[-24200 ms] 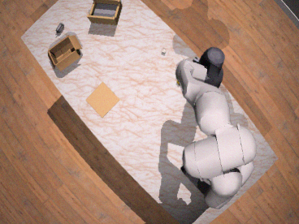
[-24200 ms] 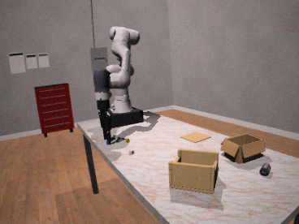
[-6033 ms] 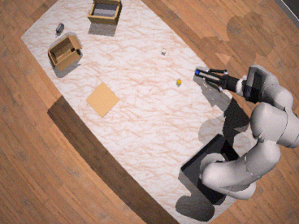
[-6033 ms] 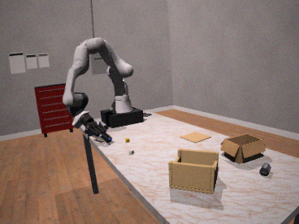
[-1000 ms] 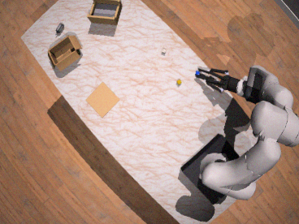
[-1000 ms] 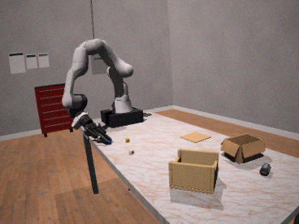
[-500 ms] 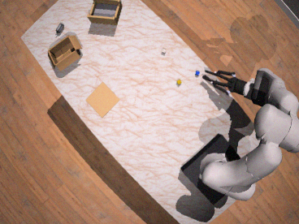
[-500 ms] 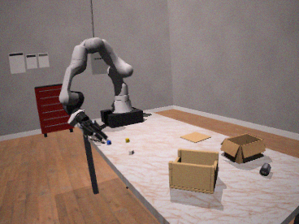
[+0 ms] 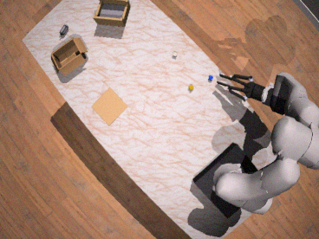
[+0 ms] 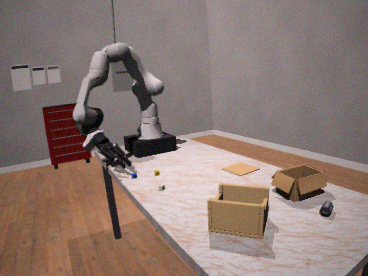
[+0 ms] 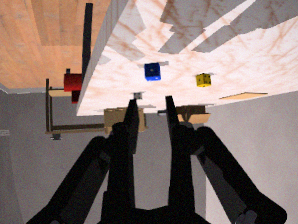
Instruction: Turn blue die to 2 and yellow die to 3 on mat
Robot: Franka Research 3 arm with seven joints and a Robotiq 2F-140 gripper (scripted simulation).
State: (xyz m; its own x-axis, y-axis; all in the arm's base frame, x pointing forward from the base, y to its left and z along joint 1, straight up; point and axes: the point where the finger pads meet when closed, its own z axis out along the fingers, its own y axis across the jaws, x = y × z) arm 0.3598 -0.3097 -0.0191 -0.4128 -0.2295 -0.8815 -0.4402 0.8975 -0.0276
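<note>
Now: the blue die 7 cm below my hand, 6 cm ahead of it and 3 cm to the left of it. Also, from my hand: yellow die (14 cm to the left, 9 cm ahead, 7 cm below); then white die (27 cm ahead, 8 cm to the left, 7 cm below); then tan mat (51 cm to the left, 30 cm ahead, 8 cm below).
</note>
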